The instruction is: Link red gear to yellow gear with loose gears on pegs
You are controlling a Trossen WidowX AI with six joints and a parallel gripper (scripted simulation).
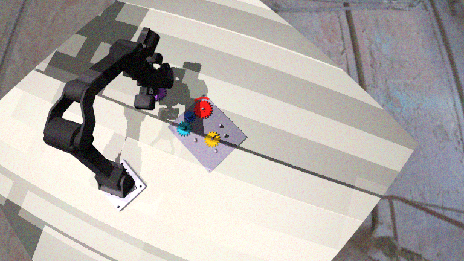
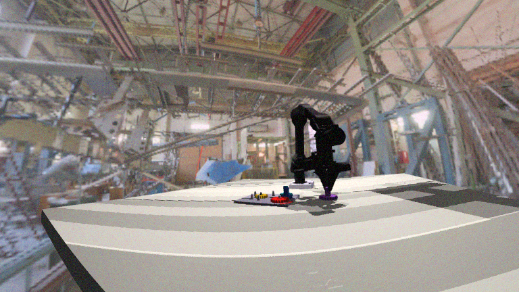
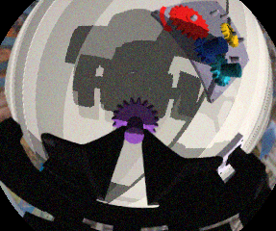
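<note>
The teal gear lies 2 cm ahead of my gripper tip, 16 cm to the right of it and 1 cm below it. From my gripper tip the other things lie so: red gear (10 cm ahead, 14 cm to the right, 2 cm below); then purple gear (1 cm below); then blue gear (5 cm ahead, 14 cm to the right, 1 cm below).
</note>
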